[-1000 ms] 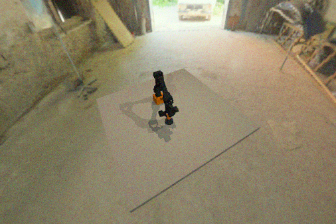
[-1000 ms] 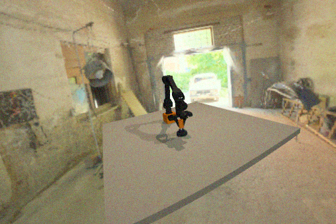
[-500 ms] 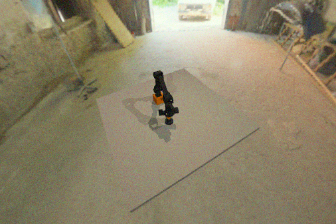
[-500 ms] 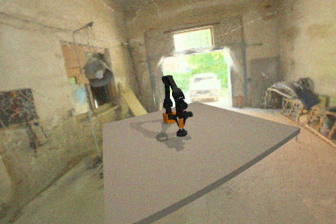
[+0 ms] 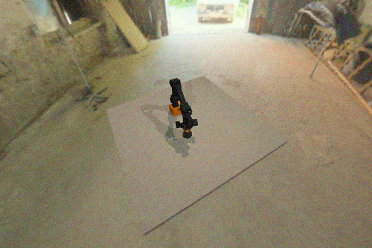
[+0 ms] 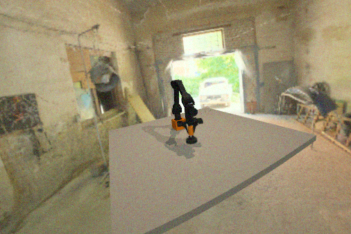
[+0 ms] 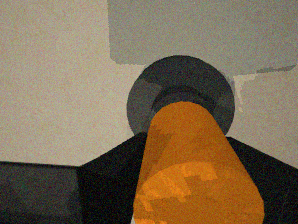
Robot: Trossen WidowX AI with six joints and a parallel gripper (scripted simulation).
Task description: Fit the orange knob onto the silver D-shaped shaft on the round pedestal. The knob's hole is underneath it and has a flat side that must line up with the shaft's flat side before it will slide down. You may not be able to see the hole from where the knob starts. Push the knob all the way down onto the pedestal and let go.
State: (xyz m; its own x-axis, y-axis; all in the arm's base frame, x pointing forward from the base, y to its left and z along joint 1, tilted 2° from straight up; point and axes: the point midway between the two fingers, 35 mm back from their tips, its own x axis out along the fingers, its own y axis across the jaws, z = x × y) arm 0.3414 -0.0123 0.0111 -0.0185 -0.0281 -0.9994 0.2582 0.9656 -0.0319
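Right now the orange knob is 3 cm above my gripper tip. Also, from my gripper tip: round black pedestal: 4 cm below.
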